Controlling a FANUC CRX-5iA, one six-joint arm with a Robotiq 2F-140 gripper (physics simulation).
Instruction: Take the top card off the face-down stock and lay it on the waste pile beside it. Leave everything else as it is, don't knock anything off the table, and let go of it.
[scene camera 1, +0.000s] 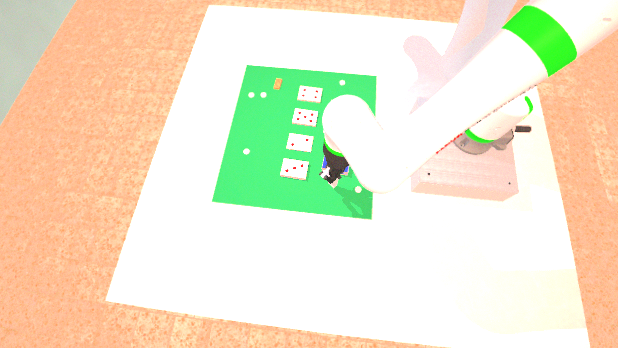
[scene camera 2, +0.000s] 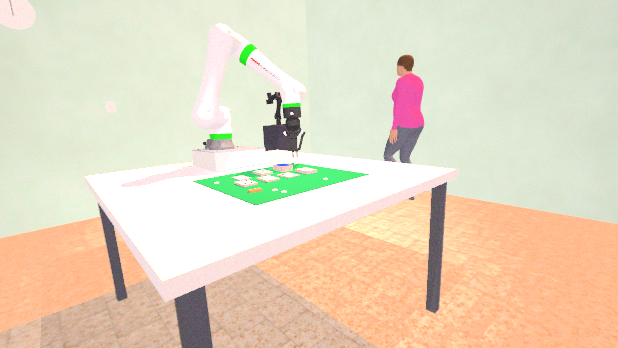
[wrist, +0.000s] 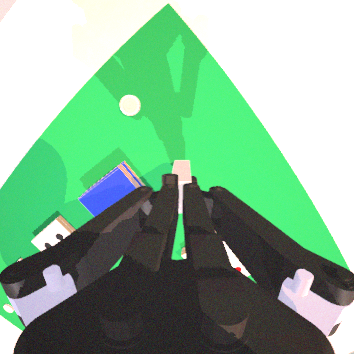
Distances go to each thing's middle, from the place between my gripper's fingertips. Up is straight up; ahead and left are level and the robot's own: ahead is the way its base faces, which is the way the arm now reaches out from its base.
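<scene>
You'd find my hand 4 cm above the green mat (scene camera 1: 262, 125), and it's 11 cm short of the mat and 21 cm to the left of it.
</scene>
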